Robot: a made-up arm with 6 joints.
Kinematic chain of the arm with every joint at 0, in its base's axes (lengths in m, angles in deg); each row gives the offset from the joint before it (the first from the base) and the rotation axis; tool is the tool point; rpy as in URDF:
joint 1: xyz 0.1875 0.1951 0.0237 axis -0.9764 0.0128 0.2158
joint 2: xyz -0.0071 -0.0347 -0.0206 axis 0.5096 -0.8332 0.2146
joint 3: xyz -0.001 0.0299 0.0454 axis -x
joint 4: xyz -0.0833 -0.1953 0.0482 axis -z
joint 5: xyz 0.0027 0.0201 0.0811 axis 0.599 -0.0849 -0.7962
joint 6: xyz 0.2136 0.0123 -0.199 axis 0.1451 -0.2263 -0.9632
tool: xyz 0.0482 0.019 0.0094 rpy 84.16 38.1 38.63
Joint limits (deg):
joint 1: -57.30..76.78
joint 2: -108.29..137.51
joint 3: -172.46..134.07
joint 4: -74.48..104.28
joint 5: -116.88..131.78
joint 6: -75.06..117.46
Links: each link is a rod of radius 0.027 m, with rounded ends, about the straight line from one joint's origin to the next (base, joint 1, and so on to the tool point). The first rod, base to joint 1, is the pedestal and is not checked.
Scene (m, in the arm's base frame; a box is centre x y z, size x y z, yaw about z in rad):
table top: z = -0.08
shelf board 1: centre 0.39 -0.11 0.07 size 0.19 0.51 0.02 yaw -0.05
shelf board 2: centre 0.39 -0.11 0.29 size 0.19 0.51 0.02 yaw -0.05
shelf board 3: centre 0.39 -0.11 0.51 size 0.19 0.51 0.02 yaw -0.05
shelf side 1: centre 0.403 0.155 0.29 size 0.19 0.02 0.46 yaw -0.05
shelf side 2: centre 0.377 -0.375 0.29 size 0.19 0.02 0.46 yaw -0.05
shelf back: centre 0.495 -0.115 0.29 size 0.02 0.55 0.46 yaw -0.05
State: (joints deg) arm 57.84 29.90 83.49 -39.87 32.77 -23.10
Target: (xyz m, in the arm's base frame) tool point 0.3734 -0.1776 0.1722
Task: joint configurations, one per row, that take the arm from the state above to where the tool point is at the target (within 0.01 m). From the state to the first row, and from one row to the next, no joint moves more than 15 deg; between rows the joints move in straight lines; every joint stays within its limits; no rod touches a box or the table.
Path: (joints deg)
1: 47.36 41.10 88.40 -26.95 36.59 -23.47
2: 36.87 52.30 93.31 -14.04 40.41 -23.85
3: 26.39 63.50 98.22 -1.12 44.24 -24.22
4: 21.35 66.74 85.37 4.31 45.67 -21.90
5: 16.31 69.99 72.52 9.74 47.10 -19.58
6: 11.26 73.23 59.67 15.17 48.53 -17.25
7: 6.22 76.47 46.82 20.60 49.96 -14.93
8: 14.79 74.00 35.99 29.33 52.72 -12.88
9: 23.35 71.52 25.16 38.06 55.49 -10.83
10: 31.91 69.05 14.32 46.79 58.25 -8.78

